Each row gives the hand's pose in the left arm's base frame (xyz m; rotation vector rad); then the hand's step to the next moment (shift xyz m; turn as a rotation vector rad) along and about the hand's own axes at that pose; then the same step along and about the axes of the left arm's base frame.
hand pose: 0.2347 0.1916 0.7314 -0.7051 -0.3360 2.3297
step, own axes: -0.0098 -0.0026 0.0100 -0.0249 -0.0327 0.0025
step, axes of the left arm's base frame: 0.0018 -0.0051 0.0132 0.0316 0.0075 0.0254
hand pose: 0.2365 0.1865 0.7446 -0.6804 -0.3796 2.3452
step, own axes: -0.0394 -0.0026 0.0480 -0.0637 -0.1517 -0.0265
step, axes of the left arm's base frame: -0.0001 -0.0285 0.0552 0.1342 0.0725 0.0672
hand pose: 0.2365 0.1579 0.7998 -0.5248 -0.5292 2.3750
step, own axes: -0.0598 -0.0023 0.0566 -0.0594 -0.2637 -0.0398
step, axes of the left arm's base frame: 0.0162 -0.0512 0.0625 0.1935 0.1584 0.1101
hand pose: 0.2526 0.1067 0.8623 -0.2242 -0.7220 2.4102
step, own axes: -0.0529 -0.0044 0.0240 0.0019 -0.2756 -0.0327
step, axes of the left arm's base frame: 0.0370 -0.0393 0.0219 0.1481 0.1998 0.1233
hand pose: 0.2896 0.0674 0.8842 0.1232 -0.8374 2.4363
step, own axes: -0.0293 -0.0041 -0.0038 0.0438 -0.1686 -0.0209
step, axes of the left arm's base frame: 0.0272 -0.0090 -0.0083 0.0548 0.1430 0.0856
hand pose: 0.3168 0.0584 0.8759 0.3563 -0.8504 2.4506
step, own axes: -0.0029 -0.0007 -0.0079 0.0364 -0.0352 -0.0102
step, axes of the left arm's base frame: 0.0022 0.0044 -0.0069 -0.0117 0.0441 0.0243
